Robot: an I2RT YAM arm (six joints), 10 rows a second.
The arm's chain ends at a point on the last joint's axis. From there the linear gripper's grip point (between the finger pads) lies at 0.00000 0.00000 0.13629 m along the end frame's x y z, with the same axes.
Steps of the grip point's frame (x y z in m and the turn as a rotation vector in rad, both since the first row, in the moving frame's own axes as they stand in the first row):
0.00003, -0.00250, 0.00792, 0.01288, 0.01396, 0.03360
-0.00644, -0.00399, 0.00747, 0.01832, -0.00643, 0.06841
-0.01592, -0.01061, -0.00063, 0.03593, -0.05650, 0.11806
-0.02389, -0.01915, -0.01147, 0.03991, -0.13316, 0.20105
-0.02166, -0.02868, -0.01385, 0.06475, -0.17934, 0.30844
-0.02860, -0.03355, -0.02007, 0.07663, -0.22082, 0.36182
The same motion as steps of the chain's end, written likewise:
-0.00190, -0.00078, 0.00794, 0.01288, 0.01396, 0.03360
-0.00565, -0.00147, 0.00750, 0.01832, -0.00643, 0.06841
-0.00853, -0.00527, -0.00032, 0.03593, -0.05650, 0.11806
-0.00647, -0.01195, -0.01016, 0.03991, -0.13316, 0.20105
0.00090, -0.01632, -0.01140, 0.06475, -0.17934, 0.30844
-0.00129, -0.01807, -0.01640, 0.07663, -0.22082, 0.36182

